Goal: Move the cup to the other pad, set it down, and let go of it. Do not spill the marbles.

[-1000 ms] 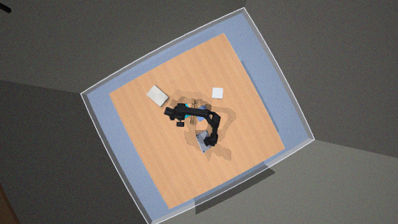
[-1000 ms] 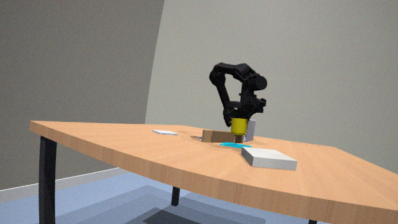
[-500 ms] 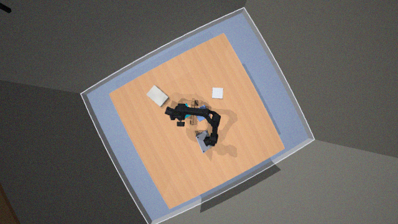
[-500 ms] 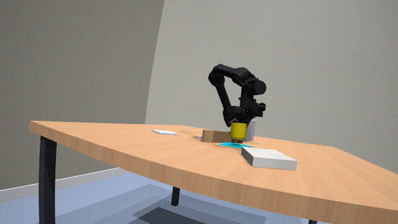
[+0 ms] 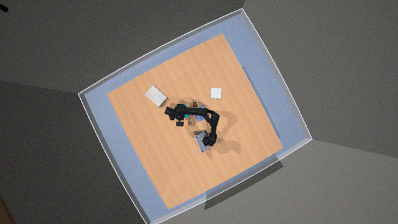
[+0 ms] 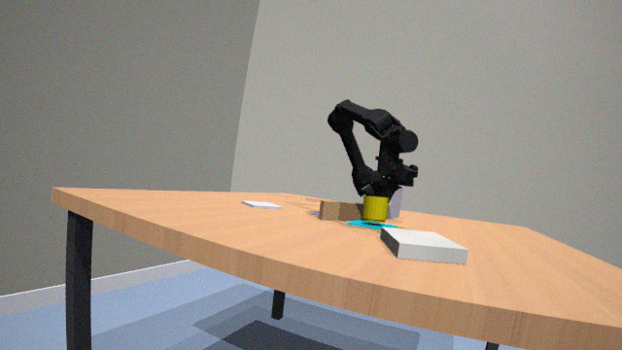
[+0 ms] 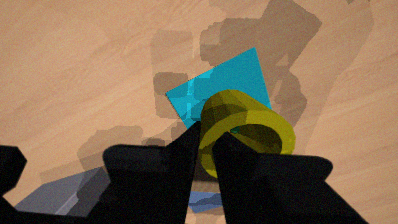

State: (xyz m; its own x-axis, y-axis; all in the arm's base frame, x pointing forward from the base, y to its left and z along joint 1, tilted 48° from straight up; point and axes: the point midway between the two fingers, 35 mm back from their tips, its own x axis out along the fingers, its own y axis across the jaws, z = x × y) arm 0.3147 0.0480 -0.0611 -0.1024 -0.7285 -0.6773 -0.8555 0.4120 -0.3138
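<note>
The cyan pad is 2 cm ahead of my gripper tip, 2 cm to the right of it and 6 cm below it. From my gripper tip the other things lie so: low wooden block 2 cm behind, 9 cm to the right, 3 cm below; blue pad 7 cm behind, 16 cm to the right, 6 cm below; yellow cup 2 cm ahead, 2 cm to the right.
</note>
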